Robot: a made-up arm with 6 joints. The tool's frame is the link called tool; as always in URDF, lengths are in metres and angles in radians. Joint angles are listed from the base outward.
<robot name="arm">
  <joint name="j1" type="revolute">
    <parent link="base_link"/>
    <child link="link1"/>
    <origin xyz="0 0 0.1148" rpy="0 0 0"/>
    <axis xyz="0 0 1"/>
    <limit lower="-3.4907" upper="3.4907"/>
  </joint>
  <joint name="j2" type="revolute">
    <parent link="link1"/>
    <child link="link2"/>
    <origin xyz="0 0 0" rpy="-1.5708 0 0"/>
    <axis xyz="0 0 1"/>
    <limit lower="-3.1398" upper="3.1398"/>
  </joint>
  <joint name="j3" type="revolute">
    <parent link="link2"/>
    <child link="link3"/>
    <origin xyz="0 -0.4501 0" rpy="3.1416 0 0"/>
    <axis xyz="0 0 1"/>
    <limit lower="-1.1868" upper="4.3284"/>
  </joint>
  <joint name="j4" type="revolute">
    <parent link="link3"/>
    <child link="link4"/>
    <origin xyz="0 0 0" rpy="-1.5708 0 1.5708"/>
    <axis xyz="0 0 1"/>
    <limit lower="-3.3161" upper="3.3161"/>
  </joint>
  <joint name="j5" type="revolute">
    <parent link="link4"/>
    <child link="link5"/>
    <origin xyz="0 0 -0.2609" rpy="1.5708 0 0"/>
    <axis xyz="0 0 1"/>
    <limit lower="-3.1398" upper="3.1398"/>
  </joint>
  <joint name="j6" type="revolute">
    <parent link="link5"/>
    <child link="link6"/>
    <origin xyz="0 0 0.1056" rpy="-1.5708 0 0"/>
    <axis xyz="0 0 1"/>
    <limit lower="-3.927" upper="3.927"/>
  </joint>
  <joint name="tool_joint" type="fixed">
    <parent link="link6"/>
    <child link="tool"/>
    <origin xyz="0 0 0" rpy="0 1.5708 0"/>
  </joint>
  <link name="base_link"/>
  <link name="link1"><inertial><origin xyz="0.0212 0.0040 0.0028"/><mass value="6.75"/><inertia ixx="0.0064" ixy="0" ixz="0" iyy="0.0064" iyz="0" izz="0.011"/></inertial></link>
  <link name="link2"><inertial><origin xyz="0.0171 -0.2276 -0.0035"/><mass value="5.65"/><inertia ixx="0.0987" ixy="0" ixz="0" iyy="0.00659" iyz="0" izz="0.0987"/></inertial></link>
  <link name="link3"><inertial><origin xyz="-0.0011 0.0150 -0.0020"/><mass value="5.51"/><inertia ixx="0.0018" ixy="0" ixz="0" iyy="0.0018" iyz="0" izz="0.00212"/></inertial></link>
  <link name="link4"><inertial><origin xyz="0.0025 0.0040 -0.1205"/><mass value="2.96"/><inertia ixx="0.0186" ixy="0" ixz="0" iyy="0.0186" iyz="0" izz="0.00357"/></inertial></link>
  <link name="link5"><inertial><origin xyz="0.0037 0.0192 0.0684"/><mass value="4.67"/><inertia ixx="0.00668" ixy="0" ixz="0" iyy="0.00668" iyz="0" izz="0.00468"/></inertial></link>
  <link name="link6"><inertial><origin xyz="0.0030 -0.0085 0.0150"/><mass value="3.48"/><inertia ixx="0.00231" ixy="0" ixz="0" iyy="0.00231" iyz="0" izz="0.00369"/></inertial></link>
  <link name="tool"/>
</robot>
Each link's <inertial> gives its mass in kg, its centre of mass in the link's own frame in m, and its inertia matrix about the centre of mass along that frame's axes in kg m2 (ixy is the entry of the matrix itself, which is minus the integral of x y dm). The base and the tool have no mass. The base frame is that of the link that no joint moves.
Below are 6 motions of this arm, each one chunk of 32 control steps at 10 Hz.
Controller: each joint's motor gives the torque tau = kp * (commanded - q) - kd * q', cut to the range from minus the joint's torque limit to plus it. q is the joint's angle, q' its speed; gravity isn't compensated. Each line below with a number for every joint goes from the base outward.
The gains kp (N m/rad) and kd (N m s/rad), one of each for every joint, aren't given. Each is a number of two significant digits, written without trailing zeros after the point. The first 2 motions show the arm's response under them.
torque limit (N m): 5.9 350 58 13 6.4 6.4
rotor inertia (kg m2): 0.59 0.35 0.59 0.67 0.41 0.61
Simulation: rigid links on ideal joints. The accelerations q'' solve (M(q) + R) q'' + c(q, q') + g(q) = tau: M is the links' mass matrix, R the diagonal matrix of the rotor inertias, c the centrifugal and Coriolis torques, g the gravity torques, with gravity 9.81 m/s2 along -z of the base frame. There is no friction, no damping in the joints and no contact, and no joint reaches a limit. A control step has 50 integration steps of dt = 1/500 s. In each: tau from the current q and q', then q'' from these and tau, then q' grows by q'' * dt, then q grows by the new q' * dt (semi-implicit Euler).
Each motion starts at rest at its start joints. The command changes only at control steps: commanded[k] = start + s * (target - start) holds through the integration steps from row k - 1 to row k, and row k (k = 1, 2, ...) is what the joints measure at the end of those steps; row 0 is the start. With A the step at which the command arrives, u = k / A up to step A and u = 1 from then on. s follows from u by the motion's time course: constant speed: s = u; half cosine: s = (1 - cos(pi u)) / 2; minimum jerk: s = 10 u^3 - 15 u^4 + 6 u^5; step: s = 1 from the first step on.
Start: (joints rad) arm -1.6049 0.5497 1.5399 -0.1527 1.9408 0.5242
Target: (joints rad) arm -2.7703 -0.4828 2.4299 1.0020 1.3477 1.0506
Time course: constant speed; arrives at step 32
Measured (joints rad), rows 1 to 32:
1: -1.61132 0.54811 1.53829 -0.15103 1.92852 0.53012
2: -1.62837 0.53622 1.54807 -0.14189 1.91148 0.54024
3: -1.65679 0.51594 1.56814 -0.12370 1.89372 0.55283
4: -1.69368 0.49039 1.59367 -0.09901 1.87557 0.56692
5: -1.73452 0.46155 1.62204 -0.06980 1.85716 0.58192
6: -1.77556 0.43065 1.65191 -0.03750 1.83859 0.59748
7: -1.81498 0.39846 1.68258 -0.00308 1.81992 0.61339
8: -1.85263 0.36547 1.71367 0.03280 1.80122 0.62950
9: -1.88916 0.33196 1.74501 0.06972 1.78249 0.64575
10: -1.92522 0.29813 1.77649 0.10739 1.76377 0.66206
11: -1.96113 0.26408 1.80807 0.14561 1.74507 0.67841
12: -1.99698 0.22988 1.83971 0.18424 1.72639 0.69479
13: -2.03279 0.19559 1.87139 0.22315 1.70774 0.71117
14: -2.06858 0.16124 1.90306 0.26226 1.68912 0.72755
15: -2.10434 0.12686 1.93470 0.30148 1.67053 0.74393
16: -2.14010 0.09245 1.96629 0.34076 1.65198 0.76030
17: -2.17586 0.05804 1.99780 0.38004 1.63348 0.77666
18: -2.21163 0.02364 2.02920 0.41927 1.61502 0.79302
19: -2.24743 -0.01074 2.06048 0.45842 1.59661 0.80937
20: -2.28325 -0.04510 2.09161 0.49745 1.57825 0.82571
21: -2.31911 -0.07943 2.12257 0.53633 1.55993 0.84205
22: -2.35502 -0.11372 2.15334 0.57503 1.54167 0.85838
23: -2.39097 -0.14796 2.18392 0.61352 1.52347 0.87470
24: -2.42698 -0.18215 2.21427 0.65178 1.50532 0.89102
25: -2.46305 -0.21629 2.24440 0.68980 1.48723 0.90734
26: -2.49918 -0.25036 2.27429 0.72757 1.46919 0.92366
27: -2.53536 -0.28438 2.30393 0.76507 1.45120 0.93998
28: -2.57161 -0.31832 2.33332 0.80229 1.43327 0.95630
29: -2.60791 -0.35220 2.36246 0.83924 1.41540 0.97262
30: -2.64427 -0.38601 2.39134 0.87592 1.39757 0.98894
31: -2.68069 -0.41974 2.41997 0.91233 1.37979 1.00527
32: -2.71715 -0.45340 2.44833 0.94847 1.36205 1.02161
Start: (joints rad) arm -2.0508 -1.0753 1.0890 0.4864 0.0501 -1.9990
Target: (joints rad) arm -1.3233 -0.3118 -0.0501 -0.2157 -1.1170 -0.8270
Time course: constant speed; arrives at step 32
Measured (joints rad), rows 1 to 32:
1: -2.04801 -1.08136 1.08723 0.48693 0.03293 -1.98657
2: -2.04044 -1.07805 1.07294 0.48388 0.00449 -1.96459
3: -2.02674 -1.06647 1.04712 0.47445 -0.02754 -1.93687
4: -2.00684 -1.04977 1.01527 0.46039 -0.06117 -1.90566
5: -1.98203 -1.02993 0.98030 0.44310 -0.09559 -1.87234
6: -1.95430 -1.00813 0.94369 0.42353 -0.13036 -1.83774
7: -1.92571 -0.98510 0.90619 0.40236 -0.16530 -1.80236
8: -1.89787 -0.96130 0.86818 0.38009 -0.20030 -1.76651
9: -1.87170 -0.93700 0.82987 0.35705 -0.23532 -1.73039
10: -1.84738 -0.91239 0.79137 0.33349 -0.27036 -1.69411
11: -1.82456 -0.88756 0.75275 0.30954 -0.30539 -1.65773
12: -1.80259 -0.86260 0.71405 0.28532 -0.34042 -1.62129
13: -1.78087 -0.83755 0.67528 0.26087 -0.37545 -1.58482
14: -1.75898 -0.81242 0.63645 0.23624 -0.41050 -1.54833
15: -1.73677 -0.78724 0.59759 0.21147 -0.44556 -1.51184
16: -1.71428 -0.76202 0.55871 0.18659 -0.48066 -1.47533
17: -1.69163 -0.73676 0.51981 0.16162 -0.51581 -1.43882
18: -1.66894 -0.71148 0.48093 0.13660 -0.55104 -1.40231
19: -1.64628 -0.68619 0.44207 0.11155 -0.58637 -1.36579
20: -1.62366 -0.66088 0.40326 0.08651 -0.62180 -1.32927
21: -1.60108 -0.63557 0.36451 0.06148 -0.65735 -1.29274
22: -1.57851 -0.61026 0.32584 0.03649 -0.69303 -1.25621
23: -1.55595 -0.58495 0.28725 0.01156 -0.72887 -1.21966
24: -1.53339 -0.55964 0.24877 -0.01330 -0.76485 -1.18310
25: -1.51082 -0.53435 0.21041 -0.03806 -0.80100 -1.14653
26: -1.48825 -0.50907 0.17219 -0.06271 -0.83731 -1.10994
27: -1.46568 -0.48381 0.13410 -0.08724 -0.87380 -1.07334
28: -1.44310 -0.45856 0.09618 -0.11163 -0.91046 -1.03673
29: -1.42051 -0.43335 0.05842 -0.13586 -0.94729 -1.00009
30: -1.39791 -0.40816 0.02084 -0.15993 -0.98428 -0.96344
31: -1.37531 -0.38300 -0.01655 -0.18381 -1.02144 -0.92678
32: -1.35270 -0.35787 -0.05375 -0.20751 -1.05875 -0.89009
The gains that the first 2 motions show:
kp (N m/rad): 130 2200 480 130 91 160
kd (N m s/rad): 24 480 78 39 16 35
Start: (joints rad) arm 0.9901 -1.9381 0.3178 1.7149 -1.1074 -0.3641
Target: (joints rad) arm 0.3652 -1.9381 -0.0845 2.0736 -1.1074 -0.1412
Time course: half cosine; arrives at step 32
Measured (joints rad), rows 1 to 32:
1: 0.98974 -1.95373 0.33471 1.71272 -1.10367 -0.36428
2: 0.98891 -1.96569 0.34759 1.71035 -1.09972 -0.36403
3: 0.98696 -1.97296 0.35179 1.70982 -1.09779 -0.36287
4: 0.98303 -1.97734 0.35061 1.71110 -1.09693 -0.36077
5: 0.97637 -1.97998 0.34581 1.71412 -1.09654 -0.35770
6: 0.96648 -1.98156 0.33833 1.71883 -1.09635 -0.35369
7: 0.95313 -1.98250 0.32869 1.72518 -1.09623 -0.34875
8: 0.93636 -1.98303 0.31719 1.73308 -1.09613 -0.34292
9: 0.91638 -1.98332 0.30404 1.74247 -1.09603 -0.33625
10: 0.89356 -1.98345 0.28943 1.75323 -1.09591 -0.32880
11: 0.86832 -1.98349 0.27350 1.76526 -1.09578 -0.32063
12: 0.84110 -1.98346 0.25642 1.77841 -1.09564 -0.31183
13: 0.81232 -1.98339 0.23836 1.79257 -1.09548 -0.30247
14: 0.78237 -1.98328 0.21949 1.80758 -1.09532 -0.29265
15: 0.75160 -1.98316 0.19999 1.82330 -1.09514 -0.28246
16: 0.72030 -1.98302 0.18004 1.83958 -1.09496 -0.27201
17: 0.68874 -1.98287 0.15984 1.85626 -1.09477 -0.26137
18: 0.65721 -1.98271 0.13957 1.87320 -1.09459 -0.25067
19: 0.62595 -1.98254 0.11943 1.89022 -1.09441 -0.24001
20: 0.59522 -1.98237 0.09961 1.90718 -1.09424 -0.22948
21: 0.56531 -1.98220 0.08031 1.92391 -1.09407 -0.21918
22: 0.53648 -1.98202 0.06171 1.94025 -1.09391 -0.20923
23: 0.50900 -1.98185 0.04399 1.95605 -1.09376 -0.19970
24: 0.48314 -1.98168 0.02733 1.97114 -1.09363 -0.19070
25: 0.45917 -1.98151 0.01188 1.98539 -1.09350 -0.18231
26: 0.43731 -1.98136 -0.00219 1.99865 -1.09339 -0.17462
27: 0.41777 -1.98121 -0.01475 2.01078 -1.09329 -0.16768
28: 0.40076 -1.98107 -0.02568 2.02168 -1.09321 -0.16159
29: 0.38641 -1.98095 -0.03486 2.03122 -1.09313 -0.15638
30: 0.37488 -1.98084 -0.04220 2.03931 -1.09307 -0.15212
31: 0.36625 -1.98075 -0.04763 2.04587 -1.09302 -0.14884
32: 0.36060 -1.98068 -0.05110 2.05082 -1.09298 -0.14658

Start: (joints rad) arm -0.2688 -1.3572 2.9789 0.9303 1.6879 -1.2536
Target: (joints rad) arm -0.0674 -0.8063 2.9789 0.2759 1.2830 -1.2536
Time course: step
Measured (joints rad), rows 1 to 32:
1: -0.26180 -1.19596 2.99101 0.89021 1.65204 -1.25380
2: -0.24730 -1.06321 2.98896 0.73259 1.51297 -1.25401
3: -0.21838 -0.98009 2.99196 0.60238 1.40505 -1.25405
4: -0.17438 -0.92839 2.99701 0.51324 1.34874 -1.25401
5: -0.12421 -0.89621 3.00184 0.45193 1.32008 -1.25391
6: -0.08174 -0.87614 3.00578 0.40973 1.30547 -1.25380
7: -0.05218 -0.86362 3.00868 0.38073 1.29801 -1.25371
8: -0.03608 -0.85580 3.01070 0.36076 1.29419 -1.25366
9: -0.03314 -0.85092 3.01205 0.34699 1.29224 -1.25364
10: -0.03926 -0.84789 3.01286 0.33746 1.29127 -1.25364
11: -0.04914 -0.84601 3.01333 0.33086 1.29079 -1.25367
12: -0.05890 -0.84484 3.01361 0.32627 1.29056 -1.25370
13: -0.06637 -0.84412 3.01379 0.32308 1.29045 -1.25373
14: -0.07083 -0.84367 3.01392 0.32087 1.29040 -1.25375
15: -0.07257 -0.84338 3.01402 0.31933 1.29037 -1.25376
16: -0.07237 -0.84321 3.01410 0.31826 1.29035 -1.25376
17: -0.07111 -0.84310 3.01416 0.31751 1.29034 -1.25376
18: -0.06955 -0.84303 3.01420 0.31699 1.29033 -1.25376
19: -0.06818 -0.84299 3.01424 0.31663 1.29032 -1.25375
20: -0.06722 -0.84296 3.01426 0.31638 1.29032 -1.25375
21: -0.06672 -0.84294 3.01427 0.31621 1.29031 -1.25375
22: -0.06659 -0.84293 3.01428 0.31608 1.29031 -1.25375
23: -0.06670 -0.84293 3.01428 0.31600 1.29031 -1.25375
24: -0.06693 -0.84292 3.01428 0.31594 1.29031 -1.25375
25: -0.06716 -0.84292 3.01428 0.31590 1.29032 -1.25375
26: -0.06735 -0.84292 3.01428 0.31587 1.29032 -1.25375
27: -0.06747 -0.84292 3.01428 0.31585 1.29032 -1.25375
28: -0.06752 -0.84292 3.01428 0.31583 1.29032 -1.25375
29: -0.06752 -0.84292 3.01428 0.31582 1.29032 -1.25375
30: -0.06749 -0.84292 3.01428 0.31581 1.29032 -1.25375
31: -0.06746 -0.84292 3.01428 0.31581 1.29032 -1.25375
32: -0.06742 -0.84292 3.01428 0.31581 1.29032 -1.25375

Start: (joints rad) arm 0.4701 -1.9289 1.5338 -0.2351 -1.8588 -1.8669
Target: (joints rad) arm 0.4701 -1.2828 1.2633 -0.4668 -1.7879 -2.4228
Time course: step
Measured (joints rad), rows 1 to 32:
1: 0.47230 -1.76330 1.61985 -0.19147 -1.83127 -1.92160
2: 0.47281 -1.60199 1.49204 -0.18505 -1.81158 -2.07541
3: 0.47071 -1.49573 1.39503 -0.25690 -1.80087 -2.21131
4: 0.46886 -1.43093 1.34749 -0.31060 -1.79294 -2.29433
5: 0.46796 -1.39172 1.32525 -0.34639 -1.78748 -2.34477
6: 0.46789 -1.36789 1.31501 -0.37048 -1.78402 -2.37540
7: 0.46836 -1.35334 1.31040 -0.38684 -1.78191 -2.39400
8: 0.46906 -1.34445 1.30841 -0.39803 -1.78066 -2.40530
9: 0.46978 -1.33899 1.30761 -0.40571 -1.77992 -2.41217
10: 0.47036 -1.33564 1.30733 -0.41100 -1.77949 -2.41634
11: 0.47074 -1.33359 1.30727 -0.41466 -1.77924 -2.41887
12: 0.47090 -1.33232 1.30728 -0.41720 -1.77909 -2.42041
13: 0.47089 -1.33154 1.30732 -0.41896 -1.77901 -2.42135
14: 0.47075 -1.33106 1.30736 -0.42019 -1.77896 -2.42192
15: 0.47055 -1.33077 1.30739 -0.42104 -1.77893 -2.42226
16: 0.47034 -1.33059 1.30741 -0.42164 -1.77892 -2.42247
17: 0.47015 -1.33048 1.30743 -0.42206 -1.77891 -2.42260
18: 0.47002 -1.33041 1.30744 -0.42235 -1.77890 -2.42268
19: 0.46993 -1.33037 1.30745 -0.42255 -1.77890 -2.42273
20: 0.46990 -1.33034 1.30745 -0.42269 -1.77890 -2.42276
21: 0.46992 -1.33032 1.30745 -0.42279 -1.77889 -2.42277
22: 0.46995 -1.33031 1.30746 -0.42286 -1.77889 -2.42278
23: 0.47000 -1.33031 1.30746 -0.42291 -1.77889 -2.42279
24: 0.47005 -1.33030 1.30746 -0.42295 -1.77889 -2.42279
25: 0.47010 -1.33030 1.30746 -0.42297 -1.77889 -2.42280
26: 0.47013 -1.33030 1.30746 -0.42299 -1.77889 -2.42280
27: 0.47014 -1.33030 1.30746 -0.42300 -1.77889 -2.42280
28: 0.47015 -1.33030 1.30746 -0.42301 -1.77889 -2.42280
29: 0.47014 -1.33030 1.30746 -0.42301 -1.77889 -2.42280
30: 0.47013 -1.33030 1.30746 -0.42302 -1.77889 -2.42280
31: 0.47012 -1.33030 1.30746 -0.42302 -1.77889 -2.42280
32: 0.47011 -1.33030 1.30746 -0.42302 -1.77889 -2.42280

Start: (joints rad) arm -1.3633 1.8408 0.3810 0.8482 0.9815 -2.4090
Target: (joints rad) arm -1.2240 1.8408 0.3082 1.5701 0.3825 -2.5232
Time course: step
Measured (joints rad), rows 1 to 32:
1: -1.36138 1.85506 0.34210 0.94448 0.91645 -2.44280
2: -1.35448 1.86551 0.31780 1.12407 0.73482 -2.47403
3: -1.33352 1.87137 0.30652 1.25625 0.56966 -2.49304
4: -1.29842 1.87497 0.30072 1.34943 0.48135 -2.50463
5: -1.25985 1.87719 0.29772 1.41571 0.43593 -2.51171
6: -1.22791 1.87859 0.29607 1.46276 0.41257 -2.51604
7: -1.20700 1.87949 0.29511 1.49590 0.40059 -2.51868
8: -1.19743 1.88007 0.29455 1.51905 0.39453 -2.52029
9: -1.19696 1.88043 0.29423 1.53502 0.39155 -2.52126
10: -1.20214 1.88066 0.29406 1.54592 0.39017 -2.52185
11: -1.20970 1.88079 0.29397 1.55331 0.38959 -2.52221
12: -1.21712 1.88088 0.29393 1.55830 0.38938 -2.52242
13: -1.22293 1.88093 0.29390 1.56170 0.38931 -2.52255
14: -1.22656 1.88097 0.29388 1.56406 0.38930 -2.52263
15: -1.22814 1.88099 0.29388 1.56574 0.38928 -2.52267
16: -1.22818 1.88100 0.29387 1.56696 0.38926 -2.52270
17: -1.22729 1.88101 0.29387 1.56786 0.38922 -2.52272
18: -1.22604 1.88101 0.29387 1.56854 0.38919 -2.52274
19: -1.22485 1.88102 0.29387 1.56904 0.38916 -2.52274
20: -1.22395 1.88102 0.29387 1.56941 0.38914 -2.52275
21: -1.22342 1.88102 0.29387 1.56966 0.38912 -2.52275
22: -1.22322 1.88102 0.29387 1.56984 0.38912 -2.52275
23: -1.22327 1.88102 0.29387 1.56995 0.38912 -2.52275
24: -1.22345 1.88102 0.29387 1.57003 0.38912 -2.52275
25: -1.22367 1.88102 0.29387 1.57007 0.38913 -2.52275
26: -1.22387 1.88102 0.29387 1.57010 0.38913 -2.52275
27: -1.22402 1.88102 0.29387 1.57011 0.38914 -2.52275
28: -1.22410 1.88102 0.29387 1.57012 0.38914 -2.52275
29: -1.22413 1.88102 0.29387 1.57013 0.38914 -2.52275
30: -1.22412 1.88102 0.29387 1.57014 0.38914 -2.52275
31: -1.22409 1.88102 0.29387 1.57015 0.38914 -2.52275
32: -1.22405 1.88102 0.29387 1.57015 0.38914 -2.52275

